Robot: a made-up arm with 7 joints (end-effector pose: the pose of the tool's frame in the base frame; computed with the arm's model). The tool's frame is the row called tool. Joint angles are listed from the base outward.
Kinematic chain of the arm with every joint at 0, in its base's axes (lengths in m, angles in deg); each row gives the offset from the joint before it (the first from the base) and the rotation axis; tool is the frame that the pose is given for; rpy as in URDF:
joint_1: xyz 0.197 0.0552 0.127 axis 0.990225 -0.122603 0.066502
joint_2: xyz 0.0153 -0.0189 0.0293 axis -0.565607 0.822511 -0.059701
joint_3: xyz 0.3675 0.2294 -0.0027 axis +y
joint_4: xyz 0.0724 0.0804 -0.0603 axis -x
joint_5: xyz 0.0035 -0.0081 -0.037 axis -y
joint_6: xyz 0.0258 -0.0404 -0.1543 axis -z
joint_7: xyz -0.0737 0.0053 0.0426 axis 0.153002 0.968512 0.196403
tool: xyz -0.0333 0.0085 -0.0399 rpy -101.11 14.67 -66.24
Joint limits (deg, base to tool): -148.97..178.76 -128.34..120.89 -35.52..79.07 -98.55..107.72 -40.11..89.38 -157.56..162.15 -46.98..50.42
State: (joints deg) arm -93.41 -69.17 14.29 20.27 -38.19 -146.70 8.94
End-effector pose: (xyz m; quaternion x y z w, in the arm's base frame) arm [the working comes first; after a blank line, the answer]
Working (the frame after each row of the table, in the pose's form):
after joint_1: 0.1970 0.0552 0.1270 -0.7207 0.0892 -0.0484 0.6858
after joint_2: 0.2188 0.0817 0.1434 -0.3928 -0.2378 0.2912 0.8393
after joint_3: 0.4148 0.4484 0.0215 -0.4259 -0.1316 0.2401 0.8623
after joint_4: 0.4781 0.4879 -0.0774 -0.5710 -0.1718 0.2132 0.7739
after joint_5: 0.5010 0.4577 -0.0802 -0.6094 0.0908 0.0147 0.7875
after joint_6: 0.5124 0.2965 -0.0829 -0.0876 0.6098 0.7587 0.2116
after joint_7: 0.5815 0.3209 -0.0391 -0.1327 0.6344 0.7458 0.1543

0.6087 0.2782 -0.0247 0.6981 0.0360 -0.7076 0.1029
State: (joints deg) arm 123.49 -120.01 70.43 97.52 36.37 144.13 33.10
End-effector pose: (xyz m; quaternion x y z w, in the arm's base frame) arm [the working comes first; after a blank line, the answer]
Working (the frame after each row of the table, in the pose's form):
after joint_1: 0.1970 0.0552 0.1270 0.8722 -0.1080 0.0586 0.4734
after joint_2: 0.2164 0.0386 0.0988 -0.7041 0.4076 0.5147 0.2706
after joint_3: 0.0729 -0.1918 -0.2389 0.8720 -0.4890 -0.0145 0.0140
after joint_4: 0.0445 -0.2948 -0.1764 0.5643 -0.3115 -0.3773 0.6650
after joint_5: 0.0762 -0.2794 -0.1907 0.4184 -0.5035 -0.5346 0.5345
after joint_6: 0.2201 -0.3222 -0.2502 -0.6078 -0.2430 0.6732 0.3440
after joint_7: 0.1791 -0.3776 -0.2001 -0.7670 -0.0747 0.5074 0.3856

0.1943 -0.4209 -0.1742 0.9036 0.3596 0.2235 0.0646
